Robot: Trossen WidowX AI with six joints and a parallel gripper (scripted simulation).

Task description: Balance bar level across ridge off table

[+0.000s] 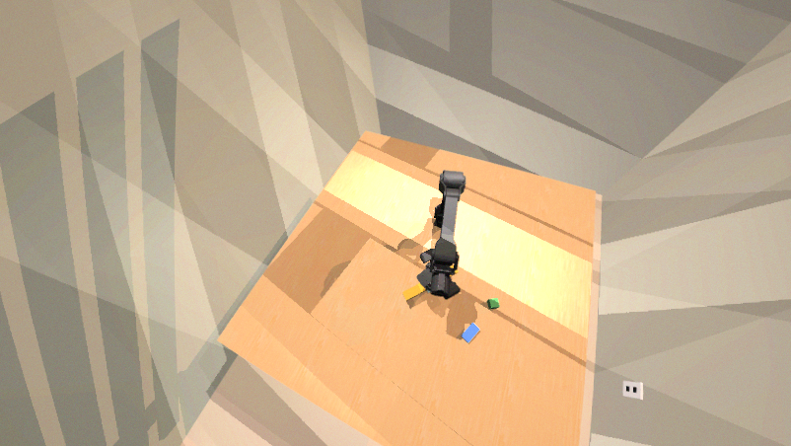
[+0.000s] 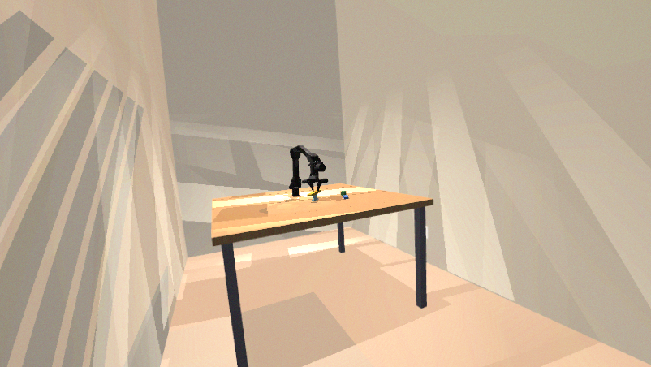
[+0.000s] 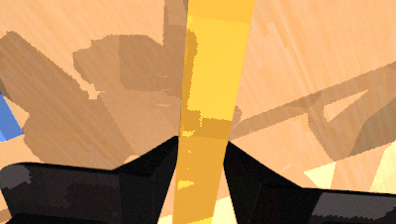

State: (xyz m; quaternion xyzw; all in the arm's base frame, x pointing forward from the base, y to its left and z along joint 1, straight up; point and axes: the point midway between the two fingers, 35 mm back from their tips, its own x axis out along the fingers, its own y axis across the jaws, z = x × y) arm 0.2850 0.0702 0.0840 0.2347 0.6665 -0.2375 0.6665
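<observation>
My gripper tip is now 20 mm to the left of the yellow bar and 20 mm short of it. Round my gripper tip: green cube 230 mm to the left, 30 mm below; then flat blue block 180 mm to the left, 130 mm ahead, 40 mm below.
</observation>
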